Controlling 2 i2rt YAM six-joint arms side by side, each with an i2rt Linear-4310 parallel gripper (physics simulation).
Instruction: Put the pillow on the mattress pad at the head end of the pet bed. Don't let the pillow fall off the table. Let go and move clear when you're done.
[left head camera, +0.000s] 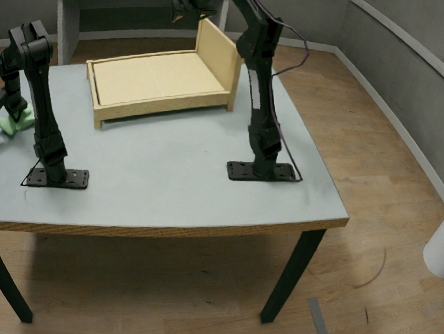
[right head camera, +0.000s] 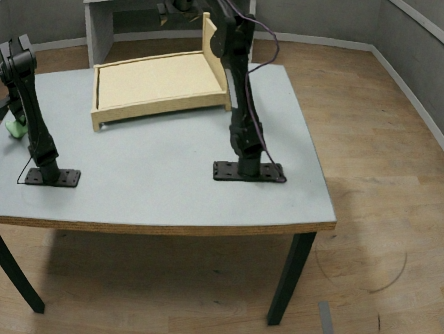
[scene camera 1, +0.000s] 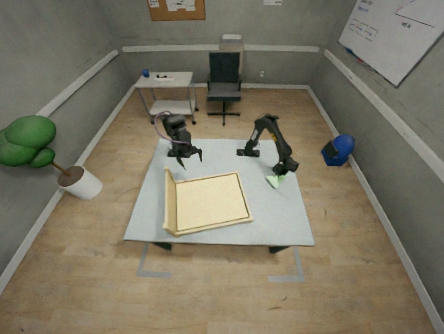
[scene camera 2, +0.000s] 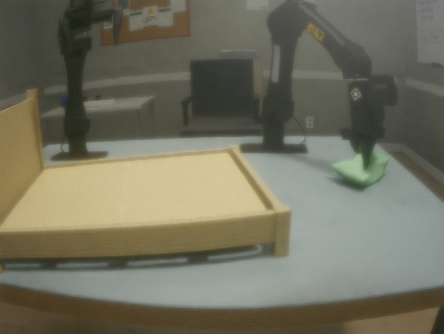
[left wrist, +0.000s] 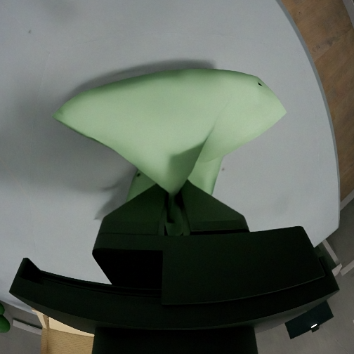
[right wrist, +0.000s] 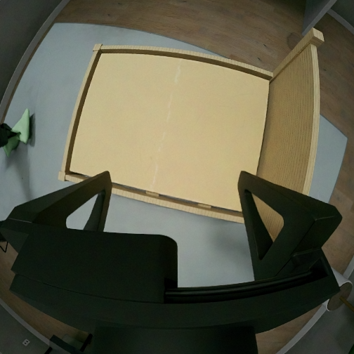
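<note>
The light green pillow (left wrist: 165, 120) (scene camera 2: 356, 169) (scene camera 1: 274, 181) (right wrist: 21, 131) is pinched at its middle and folded, low over or on the table. My left gripper (left wrist: 173, 177) (scene camera 2: 366, 162) is shut on it. The pale yellow mattress pad (left head camera: 155, 77) (right head camera: 155, 79) (scene camera 1: 212, 201) (scene camera 2: 135, 192) (right wrist: 175, 125) lies bare in the wooden pet bed (left head camera: 165, 106) (scene camera 1: 215, 229) (scene camera 2: 150, 243). Its tall headboard (left head camera: 220, 55) (scene camera 1: 170, 202) (right wrist: 292, 125) marks the head end. My right gripper (right wrist: 174, 177) (scene camera 1: 192, 159) is open and empty, raised near the bed's head end.
The table (left head camera: 150, 170) (scene camera 2: 350, 260) carries both arm bases. Beside the pillow, the table's side edge shows at the right of the left wrist view. A low wooden rail with corner posts runs around the pad. A chair (scene camera 1: 224, 75) and a cart (scene camera 1: 165, 80) stand beyond the table.
</note>
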